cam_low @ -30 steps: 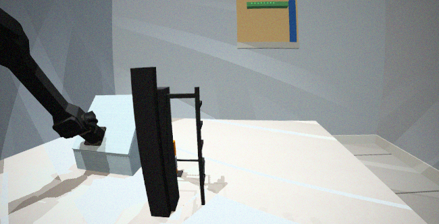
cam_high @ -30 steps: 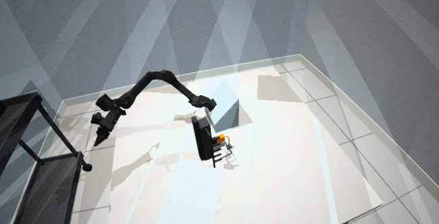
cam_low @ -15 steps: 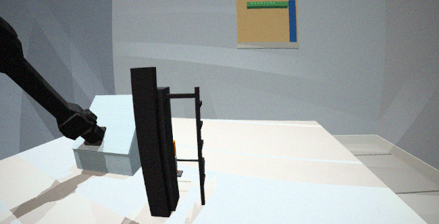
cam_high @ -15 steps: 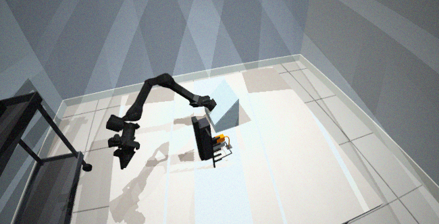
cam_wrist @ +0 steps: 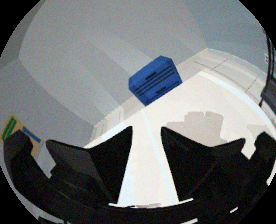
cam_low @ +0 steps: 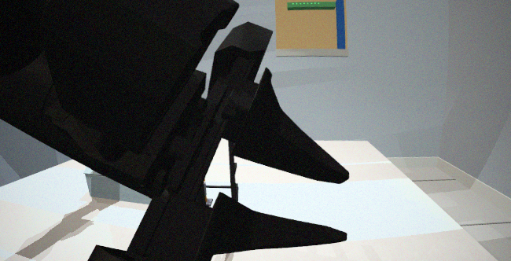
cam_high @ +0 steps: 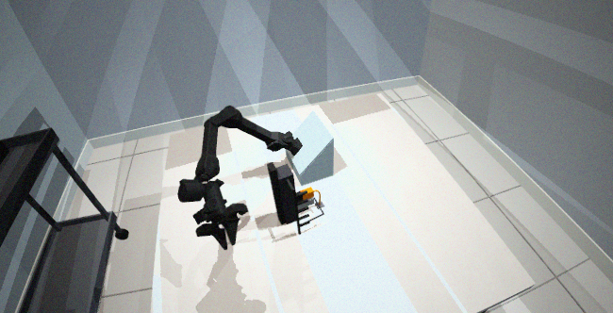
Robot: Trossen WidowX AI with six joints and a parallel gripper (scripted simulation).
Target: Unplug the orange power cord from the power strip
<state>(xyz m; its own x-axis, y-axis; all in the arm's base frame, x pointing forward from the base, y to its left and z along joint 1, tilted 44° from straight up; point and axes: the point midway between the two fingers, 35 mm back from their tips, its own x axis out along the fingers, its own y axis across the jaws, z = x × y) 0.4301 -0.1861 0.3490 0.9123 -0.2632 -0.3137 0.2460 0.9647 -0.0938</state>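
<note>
My gripper tip is now 300 mm to the right of the orange plug, 190 mm past it and 120 mm above it. Also, from my gripper tip: black power strip (230 mm to the left, 190 mm behind, 100 mm below); then thin black rack (240 mm to the left, 100 mm below, 100 mm behind).
</note>
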